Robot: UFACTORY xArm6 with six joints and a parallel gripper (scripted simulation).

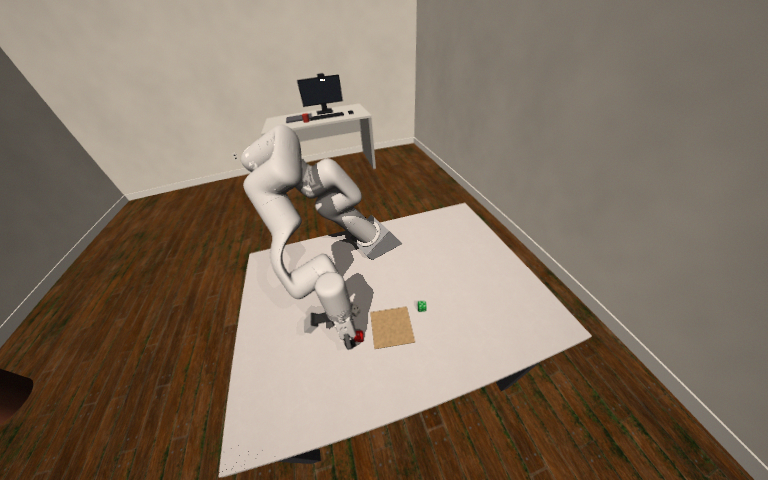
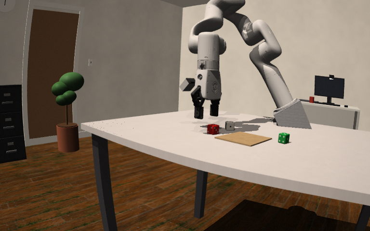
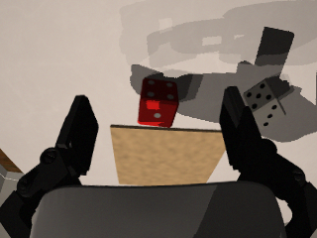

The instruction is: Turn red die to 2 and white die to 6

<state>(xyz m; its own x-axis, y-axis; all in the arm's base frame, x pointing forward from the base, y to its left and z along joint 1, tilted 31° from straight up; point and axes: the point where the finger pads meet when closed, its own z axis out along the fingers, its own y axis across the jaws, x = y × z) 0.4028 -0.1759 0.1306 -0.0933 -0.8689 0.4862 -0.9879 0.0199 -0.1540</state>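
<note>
The red die lies 30 mm to the left of my hand and 50 mm below it. From my hand the other things lie so: green die (10 mm behind, 280 mm to the left, 50 mm below); then white die (100 mm behind, 50 mm to the left, 50 mm below); then tan mat (10 mm ahead, 150 mm to the left, 60 mm below).
</note>
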